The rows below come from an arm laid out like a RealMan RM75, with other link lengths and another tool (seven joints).
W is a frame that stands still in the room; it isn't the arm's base.
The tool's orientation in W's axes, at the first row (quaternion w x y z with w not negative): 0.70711 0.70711 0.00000 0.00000
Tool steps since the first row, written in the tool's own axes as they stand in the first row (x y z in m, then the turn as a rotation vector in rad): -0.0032 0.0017 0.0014 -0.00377 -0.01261 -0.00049; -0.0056 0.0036 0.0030 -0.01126 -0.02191 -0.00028; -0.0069 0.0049 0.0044 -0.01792 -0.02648 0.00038; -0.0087 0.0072 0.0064 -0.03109 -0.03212 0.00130; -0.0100 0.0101 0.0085 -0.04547 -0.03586 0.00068; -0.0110 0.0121 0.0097 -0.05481 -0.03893 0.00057; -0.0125 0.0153 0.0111 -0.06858 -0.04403 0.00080; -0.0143 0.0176 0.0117 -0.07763 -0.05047 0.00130; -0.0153 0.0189 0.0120 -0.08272 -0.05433 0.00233
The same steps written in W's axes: -0.0032 -0.0014 0.0017 -0.00377 0.00049 -0.01261; -0.0056 -0.0030 0.0036 -0.01126 0.00028 -0.02191; -0.0069 -0.0044 0.0049 -0.01792 -0.00038 -0.02648; -0.0087 -0.0064 0.0072 -0.03109 -0.00130 -0.03212; -0.0100 -0.0085 0.0101 -0.04547 -0.00068 -0.03586; -0.0110 -0.0097 0.0121 -0.05481 -0.00057 -0.03893; -0.0125 -0.0111 0.0153 -0.06858 -0.00080 -0.04403; -0.0143 -0.0117 0.0176 -0.07763 -0.00130 -0.05047; -0.0153 -0.0120 0.0189 -0.08272 -0.00233 -0.05433
